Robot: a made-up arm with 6 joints. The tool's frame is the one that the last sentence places.
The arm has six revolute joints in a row. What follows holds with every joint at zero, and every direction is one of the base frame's.
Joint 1 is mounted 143.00 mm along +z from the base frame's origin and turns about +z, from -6.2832 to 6.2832 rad.
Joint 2 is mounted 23.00 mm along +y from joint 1 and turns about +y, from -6.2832 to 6.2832 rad.
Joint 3 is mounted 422.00 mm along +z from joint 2 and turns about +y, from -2.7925 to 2.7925 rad.
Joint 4 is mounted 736.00 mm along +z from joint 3 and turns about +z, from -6.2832 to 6.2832 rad.
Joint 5 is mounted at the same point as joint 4 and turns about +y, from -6.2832 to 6.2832 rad.
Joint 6 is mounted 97.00 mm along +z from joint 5 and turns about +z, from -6.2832 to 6.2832 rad.
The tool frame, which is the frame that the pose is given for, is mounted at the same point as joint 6; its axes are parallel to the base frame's.
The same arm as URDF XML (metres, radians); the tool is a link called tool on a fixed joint. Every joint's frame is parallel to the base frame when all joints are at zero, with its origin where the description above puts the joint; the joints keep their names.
<robot name="arm">
  <joint name="joint 1" type="revolute">
    <parent link="base_link"/>
    <child link="link1"/>
    <origin xyz="0.0000 0.0000 0.1430"/>
    <axis xyz="0 0 1"/>
    <limit lower="-6.2832" upper="6.2832"/>
  </joint>
  <joint name="joint 2" type="revolute">
    <parent link="link1"/>
    <child link="link2"/>
    <origin xyz="0.0000 0.0230 0.0000"/>
    <axis xyz="0 1 0"/>
    <limit lower="-6.2832" upper="6.2832"/>
  </joint>
  <joint name="joint 3" type="revolute">
    <parent link="link2"/>
    <child link="link3"/>
    <origin xyz="0.0000 0.0000 0.4220"/>
    <axis xyz="0 1 0"/>
    <limit lower="-2.7925" upper="2.7925"/>
  </joint>
  <joint name="joint 4" type="revolute">
    <parent link="link3"/>
    <child link="link4"/>
    <origin xyz="0.0000 0.0000 0.7360"/>
    <axis xyz="0 0 1"/>
    <limit lower="-6.2832" upper="6.2832"/>
  </joint>
  <joint name="joint 5" type="revolute">
    <parent link="link4"/>
    <child link="link5"/>
    <origin xyz="0.0000 0.0000 0.0000"/>
    <axis xyz="0 1 0"/>
    <limit lower="-6.2832" upper="6.2832"/>
  </joint>
  <joint name="joint 6" type="revolute">
    <parent link="link5"/>
    <child link="link6"/>
    <origin xyz="0.0000 0.0000 0.0970"/>
    <axis xyz="0 0 1"/>
    <limit lower="-6.2832" upper="6.2832"/>
  </joint>
  <joint name="tool_fixed" type="fixed">
    <parent link="link6"/>
    <child link="tool"/>
    <origin xyz="0.0000 0.0000 0.0000"/>
  </joint>
  <link name="base_link"/>
  <link name="link1"/>
  <link name="link2"/>
  <link name="link3"/>
  <link name="link4"/>
  <link name="link5"/>
  <link name="link6"/>
  <link name="tool"/>
</robot>

